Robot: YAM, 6 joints.
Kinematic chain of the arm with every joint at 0, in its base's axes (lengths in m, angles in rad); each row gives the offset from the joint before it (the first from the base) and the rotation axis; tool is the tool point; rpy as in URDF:
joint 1: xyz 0 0 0.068 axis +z
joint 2: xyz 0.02 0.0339 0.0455 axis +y
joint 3: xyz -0.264 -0.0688 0 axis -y
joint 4: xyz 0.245 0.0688 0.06 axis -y
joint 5: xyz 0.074 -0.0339 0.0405 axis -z
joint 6: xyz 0.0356 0 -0.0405 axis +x
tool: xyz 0 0 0 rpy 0 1.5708 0
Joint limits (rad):
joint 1: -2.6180..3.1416
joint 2: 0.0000..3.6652
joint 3: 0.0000..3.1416
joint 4: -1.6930..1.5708
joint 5: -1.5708..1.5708
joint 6: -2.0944..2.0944
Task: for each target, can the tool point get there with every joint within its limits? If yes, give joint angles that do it. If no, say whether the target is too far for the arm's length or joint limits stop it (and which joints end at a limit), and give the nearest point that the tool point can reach.
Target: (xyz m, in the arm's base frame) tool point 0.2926 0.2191 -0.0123
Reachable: yes | joints 0.5600 2.4283 0.9026 0.8715 -1.0123 -0.8790
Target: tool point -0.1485 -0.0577 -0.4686
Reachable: no: joint limits stop it (at a limit: joint 1, joint 2) | nearest point -0.1564 -0.0829 -0.3726 | short by 0.100 m
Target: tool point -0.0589 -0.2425 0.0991
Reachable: yes | joints -1.9335 1.8580 0.8271 -0.8108 -1.0540 0.2381
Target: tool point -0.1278 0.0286 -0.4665
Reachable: no: joint limits stop it (at a limit: joint 2) | nearest point -0.1529 0.0342 -0.3685 | short by 0.101 m
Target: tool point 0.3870 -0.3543 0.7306
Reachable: no: too far | nearest point 0.3070 -0.2810 0.5980 | short by 0.171 m
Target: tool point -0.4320 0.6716 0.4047
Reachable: no: too far | nearest point -0.3279 0.5098 0.3327 | short by 0.205 m
